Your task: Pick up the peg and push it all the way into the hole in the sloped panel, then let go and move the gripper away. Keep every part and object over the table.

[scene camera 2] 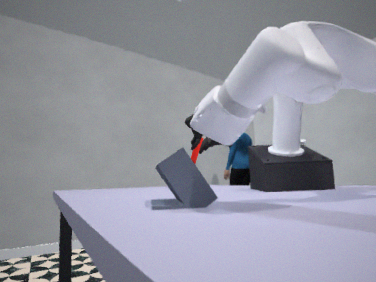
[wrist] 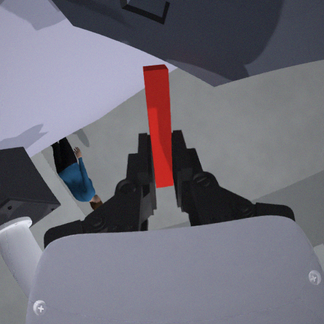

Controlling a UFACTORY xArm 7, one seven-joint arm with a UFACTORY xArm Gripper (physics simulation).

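Pixels of known places: gripper, fingertip midpoint: [scene camera 2: 196, 146]; arm's base at its link origin: [scene camera 2: 285, 151].
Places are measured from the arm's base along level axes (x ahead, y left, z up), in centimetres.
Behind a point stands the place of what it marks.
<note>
The red peg [scene camera 2: 197, 151] {x 43.2, y 10.3, z -2.5 cm} [wrist: 159, 110] is held between the fingers of my gripper [scene camera 2: 202, 143] {x 42.4, y 8.7, z -1.1 cm} [wrist: 161, 150], which is shut on it. In the scene view the peg tilts, its lower end down and to the left, and that end is close to the upper right side of the dark grey sloped panel [scene camera 2: 186, 177] {x 50.7, y 19.5, z -8.4 cm} [wrist: 200, 37]; the panel partly hides it or overlaps it. In the wrist view the peg's far end points up towards the panel. A square hole with a dark rim [wrist: 163, 16] shows at the top of the wrist view, apart from the peg's end.
The panel's flat foot [scene camera 2: 167, 204] {x 53.2, y 16.7, z -13.1 cm} rests on the lilac table [scene camera 2: 250, 240] {x 54.8, y 39.7, z -13.7 cm} [wrist: 55, 75]. The black robot base block [scene camera 2: 292, 170] {x 7.6, y 8.0, z -7.3 cm} [wrist: 22, 187] stands at the right in the scene view. A person in blue [scene camera 2: 240, 155] [wrist: 76, 181] is in the background.
</note>
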